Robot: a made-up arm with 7 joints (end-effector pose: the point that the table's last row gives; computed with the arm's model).
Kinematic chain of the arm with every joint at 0, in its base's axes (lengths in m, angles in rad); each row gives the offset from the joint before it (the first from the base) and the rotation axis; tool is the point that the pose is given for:
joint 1: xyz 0 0 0.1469 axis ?
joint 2: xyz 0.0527 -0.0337 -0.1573 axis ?
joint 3: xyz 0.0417 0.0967 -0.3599 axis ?
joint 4: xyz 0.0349 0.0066 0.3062 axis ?
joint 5: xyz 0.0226 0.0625 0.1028 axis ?
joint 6: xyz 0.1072 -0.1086 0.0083 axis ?
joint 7: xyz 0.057 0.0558 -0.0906 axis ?
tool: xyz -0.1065 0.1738 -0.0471
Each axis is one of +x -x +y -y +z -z.
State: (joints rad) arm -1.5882 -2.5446 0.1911 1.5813 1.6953 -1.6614 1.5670
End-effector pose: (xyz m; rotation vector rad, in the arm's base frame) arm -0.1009 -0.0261 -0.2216 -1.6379 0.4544 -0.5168
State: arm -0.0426 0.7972 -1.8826 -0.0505 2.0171 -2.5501 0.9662
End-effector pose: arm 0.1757 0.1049 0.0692 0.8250 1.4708 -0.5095
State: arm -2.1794 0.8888 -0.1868 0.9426 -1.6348 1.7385 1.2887
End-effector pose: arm 0.0220 -0.5992 0.1833 -2.0771 0.3379 -0.1612
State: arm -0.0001 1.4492 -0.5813 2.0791 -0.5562 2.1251 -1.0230
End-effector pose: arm -0.3259 0.0862 -0.0643 0.7746 1.0990 0.6077
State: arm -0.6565 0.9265 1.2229 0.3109 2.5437 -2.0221 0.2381
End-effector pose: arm 0.1920 -0.0631 -0.1118 -1.8546 -1.5578 -0.8553
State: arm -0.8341 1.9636 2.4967 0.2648 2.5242 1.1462 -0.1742
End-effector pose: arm 0.2736 0.1534 0.0044 1.1210 2.2166 -1.9092
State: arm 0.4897 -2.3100 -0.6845 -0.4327 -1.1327 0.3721 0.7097
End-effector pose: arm -0.1517 -0.1126 0.1723 -0.6604 1.4029 2.4249
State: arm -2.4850 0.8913 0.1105 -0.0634 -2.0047 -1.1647 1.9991
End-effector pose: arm 0.3249 -0.0285 0.3465 0.7523 1.0380 -0.7330
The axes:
joint 1: +x
joint 2: +y
joint 3: +z
joint 4: +y
joint 5: +x
joint 6: -y
joint 7: -z

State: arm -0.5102 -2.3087 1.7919 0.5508 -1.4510 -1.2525 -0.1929
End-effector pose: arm 0.1302 -0.0492 -0.0517 1.8915 1.8093 1.7100
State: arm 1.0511 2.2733 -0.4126 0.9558 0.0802 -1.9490 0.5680
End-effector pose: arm -0.0779 0.4195 0.1560 1.0498 -0.9734 -0.6202
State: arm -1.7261 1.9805 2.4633 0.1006 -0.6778 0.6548 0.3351
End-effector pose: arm 0.0198 0.0905 0.0074 0.3582 0.5811 0.2622
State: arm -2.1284 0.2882 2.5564 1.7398 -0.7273 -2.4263 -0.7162
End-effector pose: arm -0.2901 -0.2722 0.2822 1.1876 0.3569 0.8161
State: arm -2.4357 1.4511 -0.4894 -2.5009 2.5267 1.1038 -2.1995
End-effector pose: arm 0.1296 -0.4345 0.0147 -0.2233 0.0134 2.7743
